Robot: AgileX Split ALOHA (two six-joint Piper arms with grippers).
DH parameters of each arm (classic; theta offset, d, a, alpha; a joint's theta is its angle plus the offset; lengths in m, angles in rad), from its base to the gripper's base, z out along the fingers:
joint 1: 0 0.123 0 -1.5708
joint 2: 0.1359 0 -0.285 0
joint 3: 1.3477 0 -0.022 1.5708
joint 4: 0 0.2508 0 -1.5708
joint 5: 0 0 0.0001 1.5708
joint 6: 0 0.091 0 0
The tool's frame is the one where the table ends.
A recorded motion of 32 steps. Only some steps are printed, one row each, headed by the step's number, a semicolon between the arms.
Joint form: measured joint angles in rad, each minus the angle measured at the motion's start. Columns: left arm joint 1, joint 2, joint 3, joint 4, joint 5, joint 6; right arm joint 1, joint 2, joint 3, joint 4, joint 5, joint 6.
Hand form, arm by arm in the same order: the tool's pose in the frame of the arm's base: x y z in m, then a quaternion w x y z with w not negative. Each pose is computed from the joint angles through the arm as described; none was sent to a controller.
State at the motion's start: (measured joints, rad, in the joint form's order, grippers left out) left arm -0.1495 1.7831 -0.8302 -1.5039 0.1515 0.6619; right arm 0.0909 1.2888 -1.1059 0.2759 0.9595 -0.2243
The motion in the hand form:
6: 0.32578 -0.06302 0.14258 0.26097 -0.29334 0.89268 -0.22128; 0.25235 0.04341 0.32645 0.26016 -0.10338 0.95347 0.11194
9: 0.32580 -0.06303 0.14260 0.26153 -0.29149 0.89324 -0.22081; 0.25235 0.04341 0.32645 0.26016 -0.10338 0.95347 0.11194
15: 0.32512 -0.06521 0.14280 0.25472 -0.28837 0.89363 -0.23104; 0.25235 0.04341 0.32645 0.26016 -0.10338 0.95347 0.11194
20: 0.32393 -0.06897 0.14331 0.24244 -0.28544 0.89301 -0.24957; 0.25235 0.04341 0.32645 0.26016 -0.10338 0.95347 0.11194
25: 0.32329 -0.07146 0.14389 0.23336 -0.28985 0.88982 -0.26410; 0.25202 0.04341 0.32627 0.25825 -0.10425 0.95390 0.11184
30: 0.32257 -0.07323 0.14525 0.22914 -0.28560 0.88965 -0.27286; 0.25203 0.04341 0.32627 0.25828 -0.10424 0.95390 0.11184
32: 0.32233 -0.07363 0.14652 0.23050 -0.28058 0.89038 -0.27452; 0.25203 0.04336 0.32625 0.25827 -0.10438 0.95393 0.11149
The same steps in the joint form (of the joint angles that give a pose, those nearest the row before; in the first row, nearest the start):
6: 0.0000 0.0000 0.0106 -0.0019 -0.0001 0.0048; 0.0000 0.0000 0.0000 0.0000 0.0009 0.0000
9: 0.0000 0.0000 0.0106 -0.0035 -0.0001 0.0105; 0.0000 0.0000 0.0000 0.0000 0.0009 0.0000
15: 0.0000 0.0000 0.0106 -0.0041 0.0252 0.0085; 0.0000 0.0000 0.0000 0.0000 0.0009 0.0000
20: 0.0000 0.0000 0.0106 -0.0092 0.0688 0.0033; 0.0000 0.0000 0.0000 0.0000 0.0009 0.0000
25: 0.0000 0.0000 0.0106 -0.0229 0.0976 -0.0047; 0.0000 0.0000 0.0000 -0.0004 0.0050 -0.0009
30: 0.0000 -0.0031 0.0106 -0.0230 0.1187 -0.0043; 0.0000 0.0000 0.0000 -0.0004 0.0049 -0.0009
32: 0.0000 -0.0067 0.0106 -0.0229 0.1236 0.0040; 0.0000 0.0000 0.0000 -0.0012 0.0049 -0.0009

